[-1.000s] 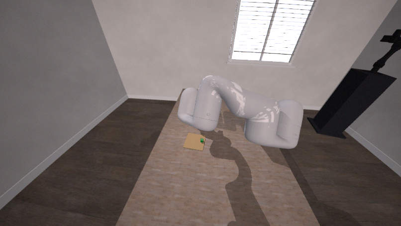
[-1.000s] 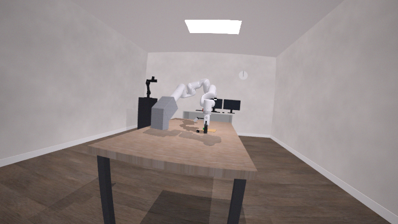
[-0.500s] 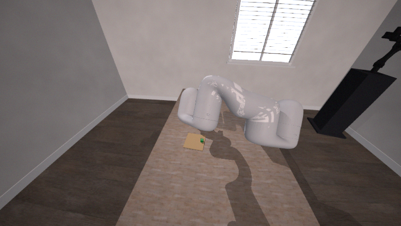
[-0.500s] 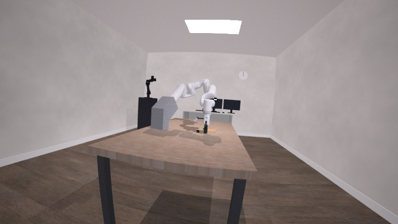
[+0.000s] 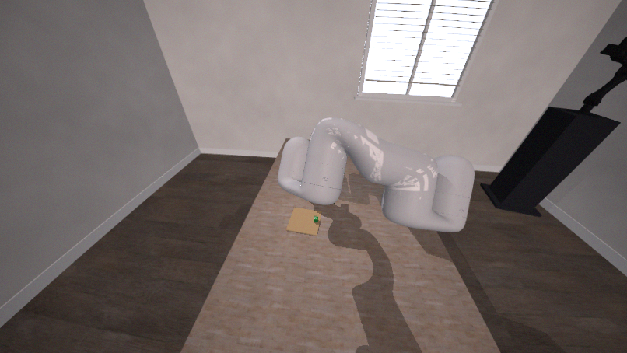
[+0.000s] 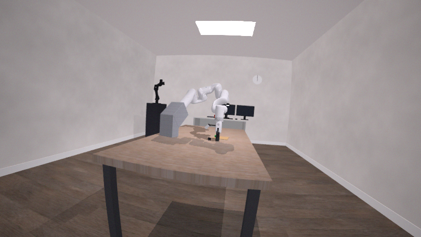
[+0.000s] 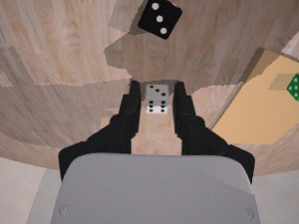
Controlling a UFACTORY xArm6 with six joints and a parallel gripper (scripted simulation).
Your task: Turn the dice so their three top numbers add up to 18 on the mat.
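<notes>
Now: the white die 1 cm below my hand. The rest, counted from my hand: black die (7 cm behind, 2 cm to the right, 1 cm below); mat (1 cm behind, 15 cm to the left, 2 cm below); green die (6 cm behind, 14 cm to the left, 1 cm below).
</notes>
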